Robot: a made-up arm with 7 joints.
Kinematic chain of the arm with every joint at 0, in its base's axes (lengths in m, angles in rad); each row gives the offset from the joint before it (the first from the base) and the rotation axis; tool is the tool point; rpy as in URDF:
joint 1: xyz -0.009 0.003 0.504 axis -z
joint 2: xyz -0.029 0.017 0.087 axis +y
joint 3: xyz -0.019 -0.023 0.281 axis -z
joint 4: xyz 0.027 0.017 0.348 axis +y
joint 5: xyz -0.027 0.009 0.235 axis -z
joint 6: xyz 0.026 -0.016 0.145 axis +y
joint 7: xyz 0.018 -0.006 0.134 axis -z
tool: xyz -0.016 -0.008 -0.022 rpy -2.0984 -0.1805 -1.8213
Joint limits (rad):
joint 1: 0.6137..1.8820
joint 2: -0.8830..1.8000
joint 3: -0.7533..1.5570
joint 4: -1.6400..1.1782
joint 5: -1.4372..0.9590
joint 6: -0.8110..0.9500
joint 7: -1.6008..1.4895
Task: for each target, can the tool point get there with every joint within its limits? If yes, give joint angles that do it. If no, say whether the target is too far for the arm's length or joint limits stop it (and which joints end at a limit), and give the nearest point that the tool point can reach.
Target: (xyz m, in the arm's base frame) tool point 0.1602 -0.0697 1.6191
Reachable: yes | joints 1.2360 0.4157 0.5262 -0.6470 0.3586 -0.1793 -0.0536
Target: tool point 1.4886 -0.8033 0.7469
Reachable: no: too far | nearest point 0.9353 -0.5427 0.6922 | short by 0.614 m
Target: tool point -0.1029 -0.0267 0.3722
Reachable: no: joint limits stop it (at a limit: joint 1, joint 2, joint 4, joint 6, joint 7) | nearest point -0.3272 -0.4694 0.0290 | short by 0.603 m
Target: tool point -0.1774 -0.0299 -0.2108
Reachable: no: joint limits stop it (at a limit: joint 1, joint 2, joint 4, joint 6, joint 7) | nearest point -0.2615 -0.4862 0.0108 | short by 0.514 m
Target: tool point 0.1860 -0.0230 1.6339
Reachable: yes | joints 1.2245 -0.1248 -0.5235 0.6603 -1.2516 -0.2070 0.5643
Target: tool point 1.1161 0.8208 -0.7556
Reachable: no: too far | nearest point 0.7300 -0.0777 0.1052 | short by 1.303 m
